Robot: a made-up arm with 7 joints. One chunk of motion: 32 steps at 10 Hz.
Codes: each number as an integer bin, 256 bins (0 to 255) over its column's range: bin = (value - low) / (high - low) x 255, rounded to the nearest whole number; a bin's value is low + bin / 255 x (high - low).
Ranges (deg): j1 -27..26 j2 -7..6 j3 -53..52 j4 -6..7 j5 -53..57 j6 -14..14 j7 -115..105
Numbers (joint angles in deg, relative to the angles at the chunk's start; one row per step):
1: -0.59 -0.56 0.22 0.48 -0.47 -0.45 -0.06
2: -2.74 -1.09 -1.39 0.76 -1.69 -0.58 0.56
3: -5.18 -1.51 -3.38 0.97 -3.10 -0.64 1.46
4: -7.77 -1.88 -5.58 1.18 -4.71 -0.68 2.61
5: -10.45 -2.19 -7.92 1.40 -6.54 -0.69 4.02
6: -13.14 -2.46 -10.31 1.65 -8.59 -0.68 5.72
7: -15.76 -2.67 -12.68 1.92 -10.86 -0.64 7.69
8: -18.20 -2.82 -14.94 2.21 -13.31 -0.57 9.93
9: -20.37 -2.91 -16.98 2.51 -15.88 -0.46 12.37
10: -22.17 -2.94 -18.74 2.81 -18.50 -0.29 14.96
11: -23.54 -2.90 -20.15 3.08 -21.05 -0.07 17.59
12: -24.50 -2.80 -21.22 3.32 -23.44 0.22 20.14
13: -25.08 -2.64 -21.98 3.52 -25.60 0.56 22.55
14: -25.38 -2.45 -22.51 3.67 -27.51 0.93 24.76
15: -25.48 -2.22 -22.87 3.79 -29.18 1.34 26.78
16: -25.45 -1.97 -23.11 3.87 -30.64 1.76 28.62
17: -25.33 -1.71 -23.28 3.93 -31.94 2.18 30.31
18: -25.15 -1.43 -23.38 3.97 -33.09 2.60 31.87
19: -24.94 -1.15 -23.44 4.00 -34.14 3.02 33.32
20: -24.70 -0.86 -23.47 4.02 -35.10 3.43 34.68
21: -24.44 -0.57 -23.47 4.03 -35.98 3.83 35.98
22: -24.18 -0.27 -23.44 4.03 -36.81 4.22 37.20
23: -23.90 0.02 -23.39 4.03 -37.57 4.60 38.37
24: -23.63 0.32 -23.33 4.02 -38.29 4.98 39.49
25: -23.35 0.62 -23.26 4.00 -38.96 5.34 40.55
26: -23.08 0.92 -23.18 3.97 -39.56 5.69 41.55
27: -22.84 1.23 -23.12 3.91 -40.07 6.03 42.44
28: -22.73 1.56 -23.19 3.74 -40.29 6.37 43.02
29: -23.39 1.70 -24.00 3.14 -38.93 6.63 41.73
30: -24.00 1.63 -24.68 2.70 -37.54 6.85 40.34
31: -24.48 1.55 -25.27 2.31 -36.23 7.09 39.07
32: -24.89 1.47 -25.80 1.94 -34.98 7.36 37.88
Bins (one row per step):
1: 127 126 129 127 122 123 133
2: 117 116 125 133 119 122 134
3: 105 108 121 137 116 122 135
4: 93 100 115 141 112 121 136
5: 80 94 109 145 108 121 138
6: 67 89 104 150 103 121 140
7: 54 85 98 155 98 122 142
8: 42 82 92 161 92 122 145
9: 32 80 87 167 86 123 148
10: 23 80 83 173 80 125 151
11: 17 80 80 178 74 127 154
12: 12 82 77 183 69 130 157
13: 9 86 75 187 64 133 159
14: 8 89 74 190 59 136 162
15: 7 94 73 192 55 140 164
16: 7 99 73 194 52 144 166
17: 8 104 72 195 49 147 168
18: 9 109 72 196 46 151 170
19: 10 115 72 196 44 155 172
20: 11 120 72 197 41 159 173
21: 12 126 72 197 39 162 175
22: 14 132 72 197 38 166 176
23: 15 138 72 197 36 169 178
24: 16 144 72 197 34 173 179
25: 18 149 72 196 33 176 180
26: 19 155 72 196 31 179 181
27: 20 161 73 194 30 182 182
28: 21 168 72 191 29 186 183
29: 17 171 70 179 33 188 182
30: 14 169 69 171 36 190 180
31: 12 168 67 163 39 192 179
32: 10 166 66 156 42 195 177

